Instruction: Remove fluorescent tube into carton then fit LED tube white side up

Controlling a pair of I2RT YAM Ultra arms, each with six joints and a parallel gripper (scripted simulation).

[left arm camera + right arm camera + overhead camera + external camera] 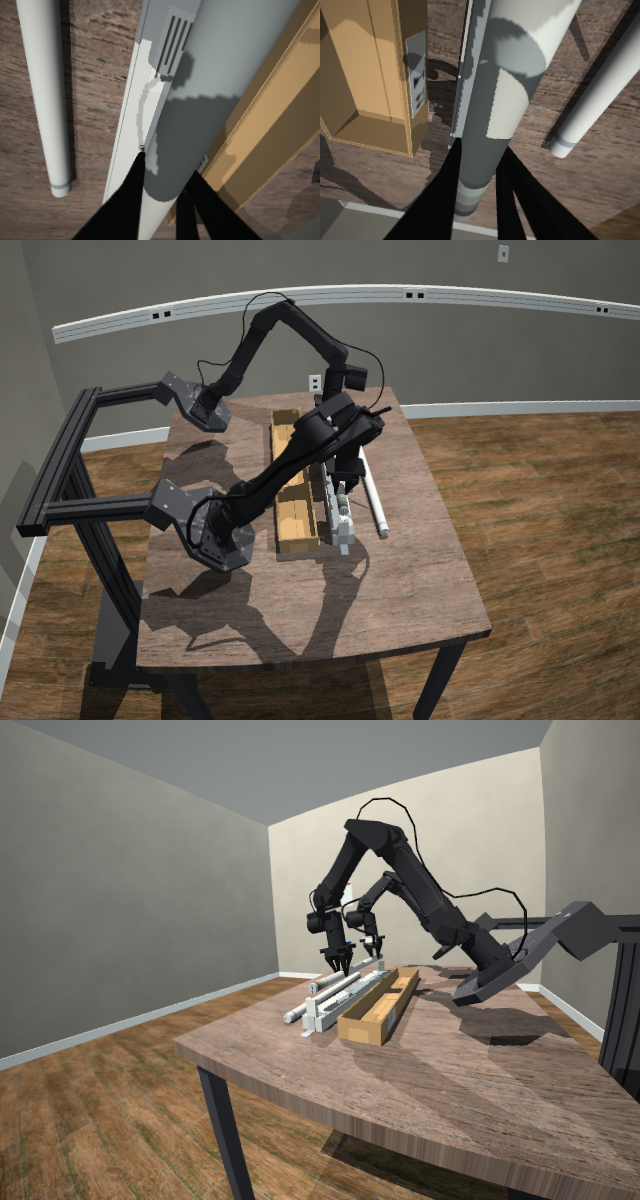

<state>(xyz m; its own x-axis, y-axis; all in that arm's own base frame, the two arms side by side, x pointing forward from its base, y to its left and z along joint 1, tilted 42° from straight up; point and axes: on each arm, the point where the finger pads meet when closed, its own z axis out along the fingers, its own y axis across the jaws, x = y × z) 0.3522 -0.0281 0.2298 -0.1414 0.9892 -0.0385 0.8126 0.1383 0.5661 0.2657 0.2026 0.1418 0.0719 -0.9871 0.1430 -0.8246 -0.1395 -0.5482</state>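
The carton lies 15 cm behind my left hand, 10 cm to the right of it and 8 cm below it. Round my left hand: old fluorescent tube (12 cm to the right, 2 cm behind); light fixture (12 cm to the right, 5 cm below, 2 cm behind); LED tube (13 cm to the right, 10 cm below, 9 cm ahead).
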